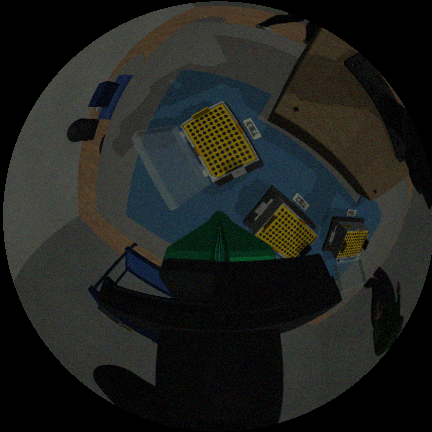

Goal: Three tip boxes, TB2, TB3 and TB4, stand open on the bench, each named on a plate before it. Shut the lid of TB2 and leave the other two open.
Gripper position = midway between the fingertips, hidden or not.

Note:
In view: the gripper [218,216] and a clear lid [349,273].

